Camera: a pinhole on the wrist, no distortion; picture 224 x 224 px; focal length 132.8 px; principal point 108.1 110.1 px. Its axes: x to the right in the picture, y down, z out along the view. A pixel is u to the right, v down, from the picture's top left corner.
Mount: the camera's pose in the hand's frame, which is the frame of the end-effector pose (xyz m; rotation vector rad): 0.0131 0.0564 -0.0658 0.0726 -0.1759 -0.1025
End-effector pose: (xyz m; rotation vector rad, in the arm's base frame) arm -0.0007 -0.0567 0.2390 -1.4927 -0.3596 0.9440
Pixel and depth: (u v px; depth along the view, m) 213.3 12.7 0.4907
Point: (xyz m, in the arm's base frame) -0.0490 0.5118 0.5448
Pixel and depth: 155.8 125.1 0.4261
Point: -0.2415 0.2569 0.1924
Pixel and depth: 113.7 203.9 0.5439
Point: -0.5050 0.1943 -0.0729
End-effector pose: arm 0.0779 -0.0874 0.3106 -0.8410 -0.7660 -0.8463
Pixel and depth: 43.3 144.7 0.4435
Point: 0.0211 0.3581 0.1914
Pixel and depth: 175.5 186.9 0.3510
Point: 0.2532 0.2332 0.5113
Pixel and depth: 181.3 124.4 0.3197
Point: 0.1159 0.1327 0.5323
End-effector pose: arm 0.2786 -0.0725 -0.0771 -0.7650 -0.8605 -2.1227
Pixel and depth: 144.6 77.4 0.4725
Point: 0.2752 0.2756 0.1685
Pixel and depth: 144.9 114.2 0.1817
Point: 0.3267 -0.0158 0.0335
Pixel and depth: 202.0 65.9 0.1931
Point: 0.2265 0.0120 0.0738
